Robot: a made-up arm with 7 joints.
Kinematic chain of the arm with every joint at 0, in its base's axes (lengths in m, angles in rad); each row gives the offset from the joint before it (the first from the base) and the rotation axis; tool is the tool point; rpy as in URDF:
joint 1: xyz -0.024 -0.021 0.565 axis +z
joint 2: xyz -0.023 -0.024 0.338 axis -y
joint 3: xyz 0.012 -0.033 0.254 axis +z
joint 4: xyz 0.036 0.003 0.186 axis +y
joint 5: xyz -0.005 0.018 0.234 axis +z
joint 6: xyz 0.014 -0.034 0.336 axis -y
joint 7: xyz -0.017 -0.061 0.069 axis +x
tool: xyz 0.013 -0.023 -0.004 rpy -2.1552 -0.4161 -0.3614
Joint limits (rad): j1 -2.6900..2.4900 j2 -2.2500..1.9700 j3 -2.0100..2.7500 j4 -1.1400..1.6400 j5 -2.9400..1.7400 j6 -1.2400..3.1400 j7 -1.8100..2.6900
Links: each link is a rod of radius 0.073 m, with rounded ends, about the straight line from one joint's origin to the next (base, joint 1, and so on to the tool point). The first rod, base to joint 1, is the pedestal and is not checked.
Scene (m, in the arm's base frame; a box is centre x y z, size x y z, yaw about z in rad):
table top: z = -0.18
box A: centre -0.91 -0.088 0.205 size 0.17 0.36 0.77 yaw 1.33
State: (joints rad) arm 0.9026 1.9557 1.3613 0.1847 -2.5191 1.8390 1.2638
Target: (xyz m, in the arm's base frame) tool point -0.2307 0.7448 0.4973
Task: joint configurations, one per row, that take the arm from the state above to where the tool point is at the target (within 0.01 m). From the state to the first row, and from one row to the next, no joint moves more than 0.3 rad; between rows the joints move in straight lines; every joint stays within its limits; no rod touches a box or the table.
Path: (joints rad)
1: 0.8026 1.8346 1.4004 0.4648 -2.5725 1.8594 1.2667
2: 0.7027 1.7135 1.4396 0.7448 -2.6259 1.8798 1.2696
3: 0.6027 1.5924 1.4787 1.0249 -2.6793 1.9002 1.2724
4: 0.3394 1.6679 1.5037 1.0270 -2.6803 1.8724 1.2689
5: 0.0760 1.7434 1.5286 1.0292 -2.6813 1.8446 1.2654
6: -0.1874 1.8190 1.5536 1.0313 -2.6824 1.8167 1.2618
7: -0.4507 1.8945 1.5786 1.0335 -2.6834 1.7889 1.2583
8: -0.7141 1.9700 1.6036 1.0356 -2.6844 1.7611 1.2547

